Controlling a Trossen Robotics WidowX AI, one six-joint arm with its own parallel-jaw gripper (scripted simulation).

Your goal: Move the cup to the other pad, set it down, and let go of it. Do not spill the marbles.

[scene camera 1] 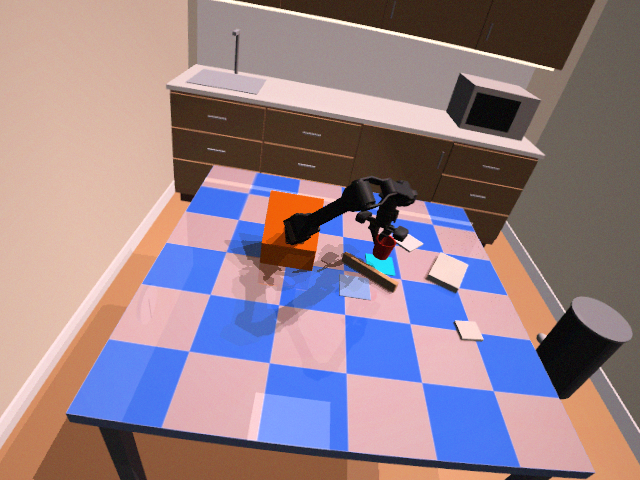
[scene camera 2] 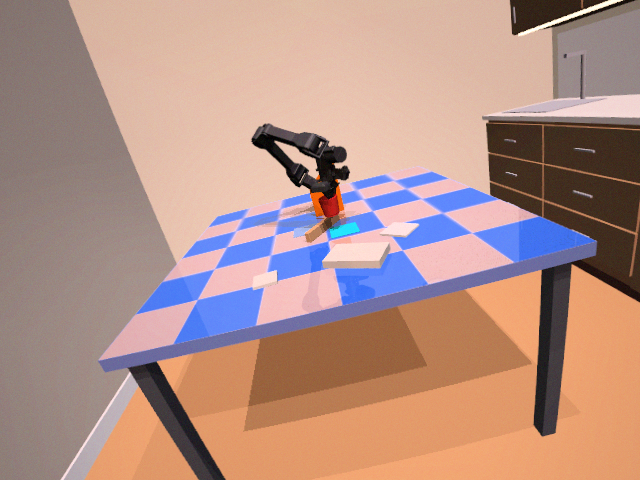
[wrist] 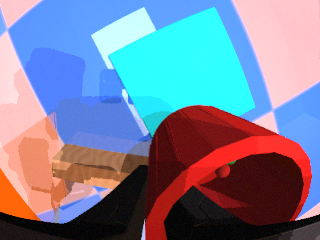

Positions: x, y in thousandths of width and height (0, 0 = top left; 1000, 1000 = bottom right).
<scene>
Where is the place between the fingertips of my gripper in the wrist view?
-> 483, 723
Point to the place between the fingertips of my gripper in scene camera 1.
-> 587, 509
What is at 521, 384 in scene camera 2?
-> My gripper.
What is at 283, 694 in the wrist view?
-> A wooden bar.
</scene>
